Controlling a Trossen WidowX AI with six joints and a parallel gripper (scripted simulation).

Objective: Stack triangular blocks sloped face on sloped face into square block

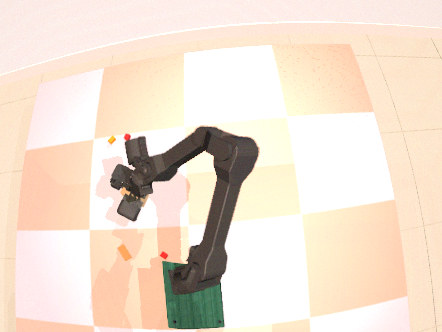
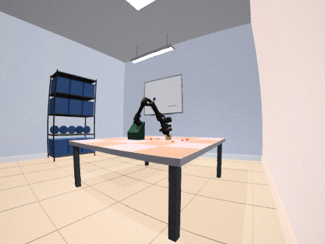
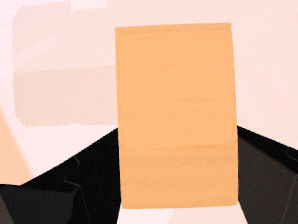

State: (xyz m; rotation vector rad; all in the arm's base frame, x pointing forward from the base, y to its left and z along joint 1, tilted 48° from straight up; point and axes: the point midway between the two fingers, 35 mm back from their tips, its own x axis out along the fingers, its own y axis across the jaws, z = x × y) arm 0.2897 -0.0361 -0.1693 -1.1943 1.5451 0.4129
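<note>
My gripper tip is 10 mm to the left of the triangular block and 10 mm below it.
</note>
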